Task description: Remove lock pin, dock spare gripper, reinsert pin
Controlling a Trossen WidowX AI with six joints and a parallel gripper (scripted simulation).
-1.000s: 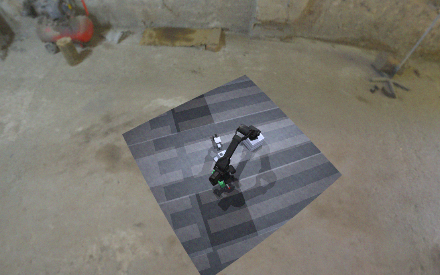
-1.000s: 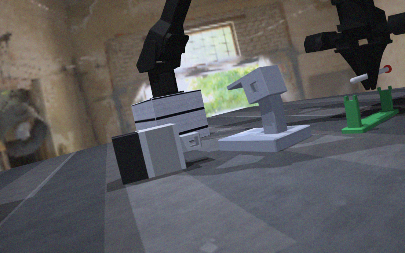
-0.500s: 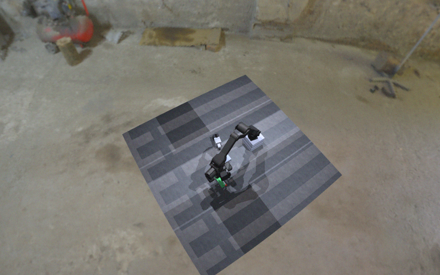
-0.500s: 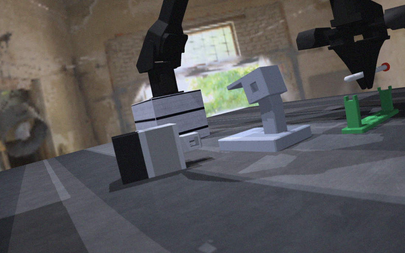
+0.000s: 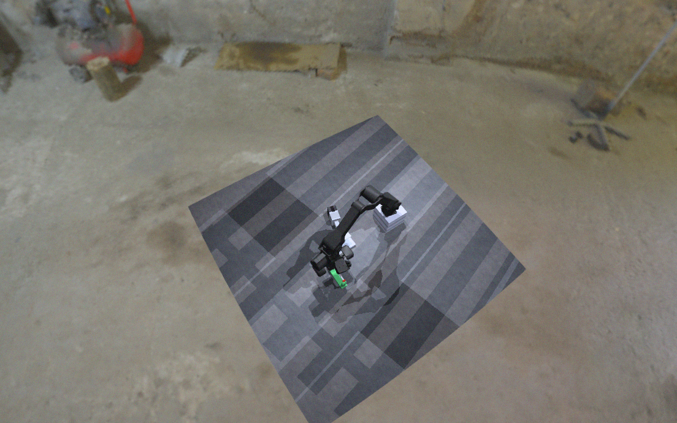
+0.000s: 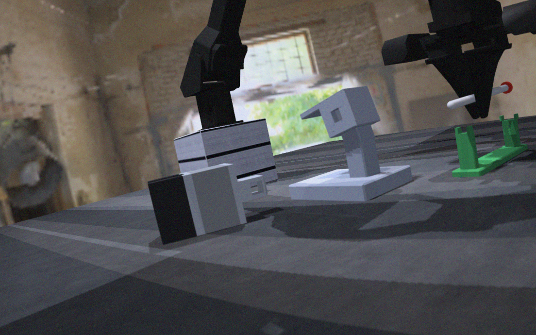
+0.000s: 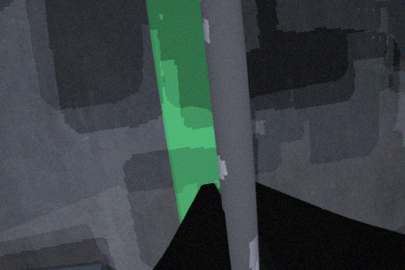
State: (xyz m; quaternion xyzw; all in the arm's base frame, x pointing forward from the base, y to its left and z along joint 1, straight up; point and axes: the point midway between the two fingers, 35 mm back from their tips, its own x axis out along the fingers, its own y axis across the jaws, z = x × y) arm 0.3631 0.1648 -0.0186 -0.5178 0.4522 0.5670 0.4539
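Now: gripper tip 1 cm past the cradle, 2 cm to the right of it and 3 cm above it. The rest, counted from my gripper tip: grey mount: 9 cm behind, 11 cm to the right; spare gripper: 11 cm behind, 26 cm to the right, 2 cm below.
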